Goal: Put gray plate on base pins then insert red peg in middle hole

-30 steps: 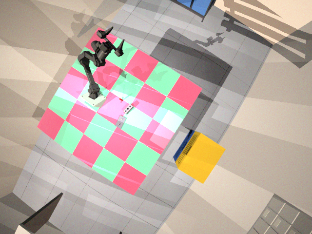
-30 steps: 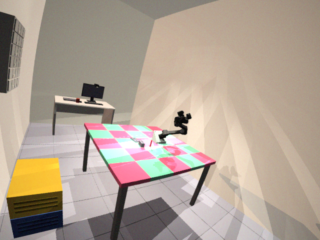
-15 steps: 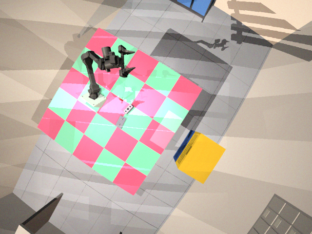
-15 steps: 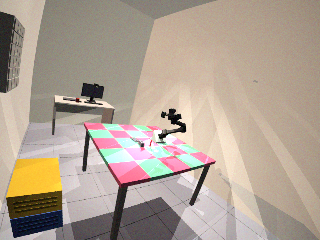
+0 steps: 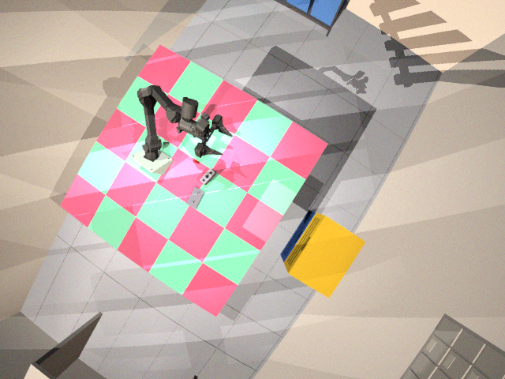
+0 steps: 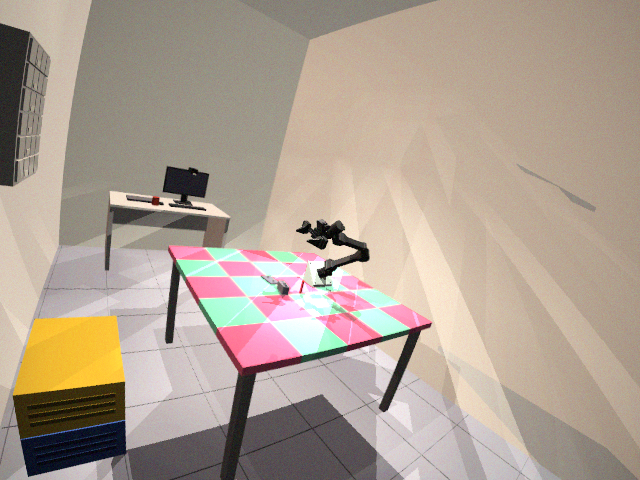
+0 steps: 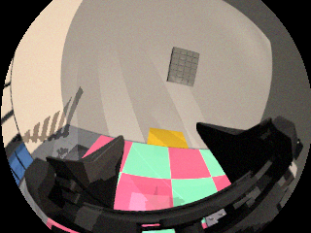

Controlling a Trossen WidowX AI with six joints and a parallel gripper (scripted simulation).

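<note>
Right now the gray plate is 11 cm behind my gripper tip, 16 cm to the right of it and 35 cm below it. The rest, counted from my gripper tip: dark base: 13 cm behind, 31 cm to the right, 38 cm below; then red peg: 21 cm behind, 11 cm to the right, 35 cm below.
</note>
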